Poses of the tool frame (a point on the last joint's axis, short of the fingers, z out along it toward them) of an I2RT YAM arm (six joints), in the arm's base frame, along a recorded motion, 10 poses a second.
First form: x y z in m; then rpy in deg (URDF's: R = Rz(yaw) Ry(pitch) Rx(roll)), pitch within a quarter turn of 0, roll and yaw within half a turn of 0.
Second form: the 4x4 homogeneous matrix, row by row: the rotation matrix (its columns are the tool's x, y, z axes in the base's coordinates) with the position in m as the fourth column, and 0 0 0 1 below. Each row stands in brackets. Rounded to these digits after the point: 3 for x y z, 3 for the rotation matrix.
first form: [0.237 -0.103 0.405 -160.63 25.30 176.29]
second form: [[-0.902 0.202 0.381 0.237], [0.058 0.932 -0.357 -0.103], [-0.427 -0.300 -0.853 0.405], [0 0 0 1]]
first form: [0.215 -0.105 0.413 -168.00 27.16 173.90]
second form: [[-0.885 0.198 0.422 0.215], [0.095 0.963 -0.254 -0.105], [-0.456 -0.185 -0.870 0.413], [0 0 0 1]]
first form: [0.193 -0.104 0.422 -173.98 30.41 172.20]
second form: [[-0.854 0.188 0.485 0.193], [0.117 0.978 -0.172 -0.104], [-0.506 -0.090 -0.858 0.422], [0 0 0 1]]
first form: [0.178 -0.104 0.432 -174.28 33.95 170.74]
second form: [[-0.819 0.215 0.532 0.178], [0.133 0.973 -0.188 -0.104], [-0.558 -0.083 -0.825 0.432], [0 0 0 1]]
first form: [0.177 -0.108 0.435 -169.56 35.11 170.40]
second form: [[-0.807 0.267 0.527 0.177], [0.136 0.952 -0.273 -0.108], [-0.575 -0.148 -0.805 0.435], [0 0 0 1]]
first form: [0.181 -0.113 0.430 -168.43 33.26 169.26]
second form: [[-0.822 0.291 0.491 0.181], [0.156 0.942 -0.297 -0.113], [-0.548 -0.168 -0.819 0.430], [0 0 0 1]]
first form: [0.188 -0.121 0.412 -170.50 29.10 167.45]
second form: [[-0.853 0.293 0.432 0.188], [0.190 0.945 -0.265 -0.121], [-0.486 -0.144 -0.862 0.412], [0 0 0 1]]
